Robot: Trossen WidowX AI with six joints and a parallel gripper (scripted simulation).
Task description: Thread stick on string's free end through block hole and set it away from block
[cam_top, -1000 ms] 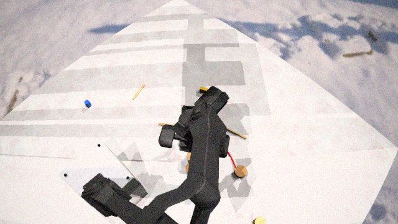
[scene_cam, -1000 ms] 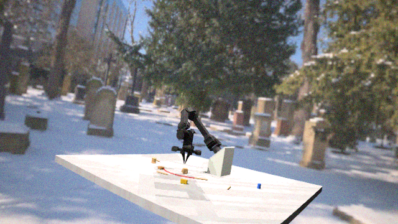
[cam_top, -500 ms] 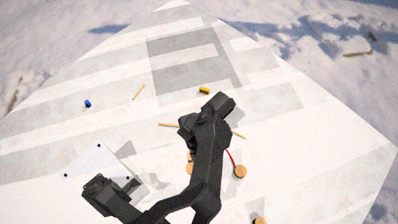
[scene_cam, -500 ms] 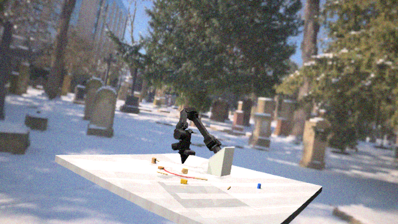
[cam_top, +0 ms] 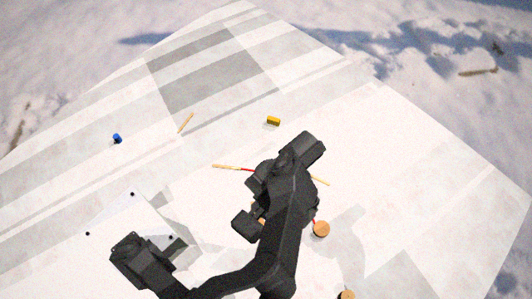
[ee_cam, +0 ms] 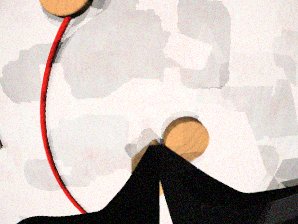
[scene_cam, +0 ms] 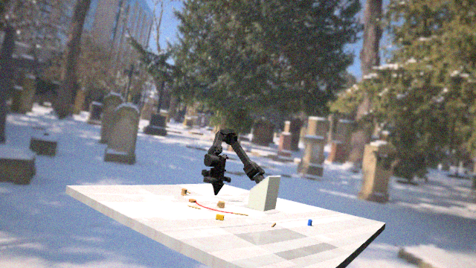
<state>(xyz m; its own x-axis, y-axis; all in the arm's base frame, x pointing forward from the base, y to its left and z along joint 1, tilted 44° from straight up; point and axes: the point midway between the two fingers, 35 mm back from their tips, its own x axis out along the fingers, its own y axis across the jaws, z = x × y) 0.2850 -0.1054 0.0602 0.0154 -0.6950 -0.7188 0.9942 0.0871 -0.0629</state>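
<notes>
Now: gripper tip 40 mm to the right of the wooden block, 40 mm above it and 10 mm past it. The rest, counted from my gripper tip: yellow piece 200 mm to the left, 200 mm ahead, 40 mm below; then round wooden button 100 mm to the right, 70 mm ahead, 50 mm below; then blue cylinder 480 mm to the left, 160 mm behind, 40 mm below.
</notes>
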